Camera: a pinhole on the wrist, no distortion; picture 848 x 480 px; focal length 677.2 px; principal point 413.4 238.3 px. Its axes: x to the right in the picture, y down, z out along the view. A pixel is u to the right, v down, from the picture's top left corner.
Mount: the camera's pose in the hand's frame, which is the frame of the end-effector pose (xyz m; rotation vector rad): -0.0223 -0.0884 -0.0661 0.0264 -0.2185 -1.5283
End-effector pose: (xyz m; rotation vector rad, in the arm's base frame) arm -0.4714 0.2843 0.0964 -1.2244 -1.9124 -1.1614
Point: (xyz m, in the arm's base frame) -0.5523 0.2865 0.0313
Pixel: 560 364
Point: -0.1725 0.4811 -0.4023
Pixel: outside the picture
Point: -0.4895 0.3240 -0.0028
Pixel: 297 193
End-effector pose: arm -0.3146 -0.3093 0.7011 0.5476 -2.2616 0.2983
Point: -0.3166 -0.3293 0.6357
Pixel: 99 254
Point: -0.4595 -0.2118 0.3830
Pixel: 32 83
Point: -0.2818 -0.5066 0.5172
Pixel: 755 119
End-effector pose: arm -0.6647 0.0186 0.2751 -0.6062 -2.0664 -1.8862
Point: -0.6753 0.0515 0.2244
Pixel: 236 427
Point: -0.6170 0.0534 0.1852
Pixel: 295 33
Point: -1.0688 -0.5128 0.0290
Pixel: behind the camera
